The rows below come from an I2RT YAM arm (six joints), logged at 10 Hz.
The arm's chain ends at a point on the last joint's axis. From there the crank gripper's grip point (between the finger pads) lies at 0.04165 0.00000 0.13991 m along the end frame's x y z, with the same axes.
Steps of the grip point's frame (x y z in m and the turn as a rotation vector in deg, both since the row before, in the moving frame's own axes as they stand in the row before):
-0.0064, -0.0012, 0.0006, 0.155, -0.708, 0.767
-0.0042, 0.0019, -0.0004, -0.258, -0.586, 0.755
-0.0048, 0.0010, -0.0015, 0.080, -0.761, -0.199
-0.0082, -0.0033, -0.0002, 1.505, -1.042, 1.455
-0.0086, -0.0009, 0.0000, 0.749, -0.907, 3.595
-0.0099, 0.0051, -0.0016, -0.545, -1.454, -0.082
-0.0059, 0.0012, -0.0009, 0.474, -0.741, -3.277
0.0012, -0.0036, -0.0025, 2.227, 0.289, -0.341
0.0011, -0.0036, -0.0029, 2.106, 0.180, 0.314
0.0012, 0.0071, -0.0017, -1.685, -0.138, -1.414
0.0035, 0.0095, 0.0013, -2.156, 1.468, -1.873
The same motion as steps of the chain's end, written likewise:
-0.0047, -0.0014, 0.0001, 0.155, -0.708, 0.767
-0.0028, 0.0007, -0.0008, -0.258, -0.586, 0.755
-0.0029, 0.0013, -0.0020, 0.080, -0.761, -0.199
-0.0057, -0.0006, -0.0009, 1.505, -1.042, 1.455
-0.0064, -0.0016, -0.0006, 0.749, -0.907, 3.595
-0.0063, 0.0038, -0.0026, -0.545, -1.454, -0.082
-0.0040, 0.0047, -0.0014, 0.474, -0.741, -3.277
0.0005, 0.0021, -0.0022, 2.227, 0.289, -0.341
0.0006, 0.0013, -0.0027, 2.106, 0.180, 0.314
0.0015, 0.0040, -0.0018, -1.685, -0.138, -1.414
-0.0001, 0.0057, 0.0025, -2.156, 1.468, -1.873

